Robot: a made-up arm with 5 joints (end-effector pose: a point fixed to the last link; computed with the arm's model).
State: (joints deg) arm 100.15 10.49 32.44 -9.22 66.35
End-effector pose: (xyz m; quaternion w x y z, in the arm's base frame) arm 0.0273 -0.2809 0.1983 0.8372 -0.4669 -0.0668 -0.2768
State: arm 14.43 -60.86 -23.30 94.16 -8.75
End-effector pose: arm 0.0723 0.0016 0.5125 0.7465 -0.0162 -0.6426 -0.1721
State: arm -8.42 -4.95 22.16 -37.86 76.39
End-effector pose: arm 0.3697 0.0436 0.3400 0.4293 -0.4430 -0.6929 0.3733
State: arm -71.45 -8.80 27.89 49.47 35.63
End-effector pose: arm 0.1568 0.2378 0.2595 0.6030 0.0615 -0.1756 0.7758
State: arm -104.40 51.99 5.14 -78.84 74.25
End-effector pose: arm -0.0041 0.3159 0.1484 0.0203 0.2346 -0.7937 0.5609
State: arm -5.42 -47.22 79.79 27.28 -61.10
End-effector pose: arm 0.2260 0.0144 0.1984 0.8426 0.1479 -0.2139 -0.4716
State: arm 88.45 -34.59 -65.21 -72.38 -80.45
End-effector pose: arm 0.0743 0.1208 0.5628 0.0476 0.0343 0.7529 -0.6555
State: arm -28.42 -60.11 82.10 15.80 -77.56
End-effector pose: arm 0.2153 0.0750 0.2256 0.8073 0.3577 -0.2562 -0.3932
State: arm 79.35 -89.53 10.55 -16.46 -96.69
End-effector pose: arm 0.0619 0.0836 0.5175 0.0005 -0.1746 0.9835 -0.0475
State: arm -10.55 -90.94 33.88 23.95 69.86
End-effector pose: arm 0.1158 0.0075 0.4624 0.3712 -0.4163 -0.7745 0.2985
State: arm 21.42 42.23 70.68 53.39 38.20
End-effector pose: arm 0.0964 -0.0072 0.1109 0.7805 0.2939 0.5433 0.0958
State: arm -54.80 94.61 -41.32 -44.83 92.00
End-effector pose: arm 0.2760 0.2822 0.0225 0.2340 -0.1932 -0.6238 0.7203
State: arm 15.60 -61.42 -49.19 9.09 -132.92
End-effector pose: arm -0.0810 0.0445 0.5643 0.0249 -0.8621 0.4966 -0.0972
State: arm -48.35 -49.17 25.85 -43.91 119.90
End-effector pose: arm 0.1743 0.1095 0.4846 0.0250 -0.5536 -0.8091 0.1958
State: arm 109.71 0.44 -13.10 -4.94 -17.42
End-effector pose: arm -0.0269 -0.2918 0.4355 0.2500 -0.5681 -0.5731 -0.5351
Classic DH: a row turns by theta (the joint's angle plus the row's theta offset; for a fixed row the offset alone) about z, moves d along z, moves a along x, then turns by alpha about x. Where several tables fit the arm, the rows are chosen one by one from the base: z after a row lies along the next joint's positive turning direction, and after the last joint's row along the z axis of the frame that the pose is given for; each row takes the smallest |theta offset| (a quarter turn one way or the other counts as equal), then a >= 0, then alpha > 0; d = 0 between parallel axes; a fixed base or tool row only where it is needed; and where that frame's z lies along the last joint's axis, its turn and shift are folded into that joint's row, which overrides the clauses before.
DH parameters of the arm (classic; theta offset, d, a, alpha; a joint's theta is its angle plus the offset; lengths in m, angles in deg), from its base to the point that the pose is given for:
base (fixed): 0 0 0.0773 180
joint 1: 0 -0.2293 0.0285 90
joint 2: -76.03 0 0.1425 0
joint 3: 73.81 0 0.1964 0
joint 4: -87.78 0.0003 0 90
joint 5: -2.79 -0.0588 0 0

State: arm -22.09 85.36 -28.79 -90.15 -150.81
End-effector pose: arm 0.3853 0.1253 0.0791 0.1941 0.8806 -0.0331 -0.4310
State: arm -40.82 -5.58 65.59 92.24 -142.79
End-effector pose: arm 0.1542 0.0669 0.1767 0.5225 -0.5161 -0.0289 -0.6781
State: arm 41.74 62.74 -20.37 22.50 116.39
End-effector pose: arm 0.3329 -0.2276 0.0822 0.7903 -0.2125 -0.0465 0.5727
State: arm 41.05 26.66 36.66 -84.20 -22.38
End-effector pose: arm 0.2820 -0.1778 0.1865 0.4752 -0.1138 -0.8156 -0.3099
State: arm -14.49 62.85 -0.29 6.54 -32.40
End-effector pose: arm 0.3536 0.0717 0.0362 0.9674 0.0762 -0.1646 -0.1767
